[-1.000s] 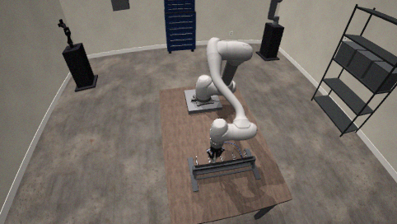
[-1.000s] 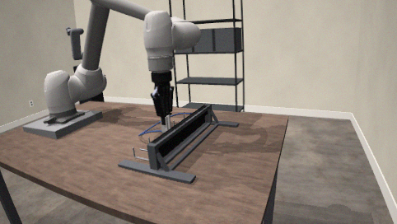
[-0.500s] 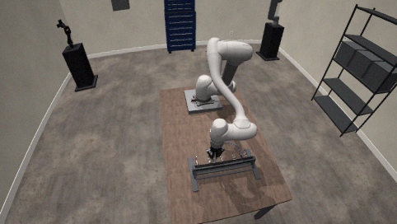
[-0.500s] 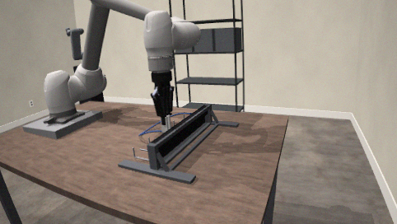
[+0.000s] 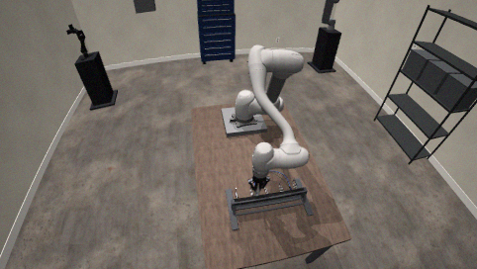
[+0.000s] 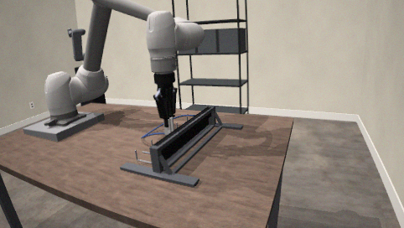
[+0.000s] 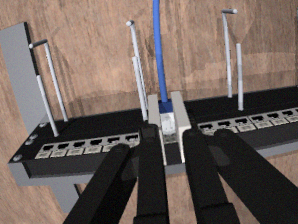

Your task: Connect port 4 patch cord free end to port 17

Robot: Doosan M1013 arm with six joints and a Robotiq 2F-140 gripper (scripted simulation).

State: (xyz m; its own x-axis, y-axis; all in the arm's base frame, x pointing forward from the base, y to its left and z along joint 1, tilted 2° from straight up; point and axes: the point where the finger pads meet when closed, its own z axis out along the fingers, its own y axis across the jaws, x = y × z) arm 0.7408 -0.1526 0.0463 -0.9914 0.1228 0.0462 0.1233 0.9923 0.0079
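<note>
Right now my hand is 30 mm above the plug and 10 mm short of it.
</note>
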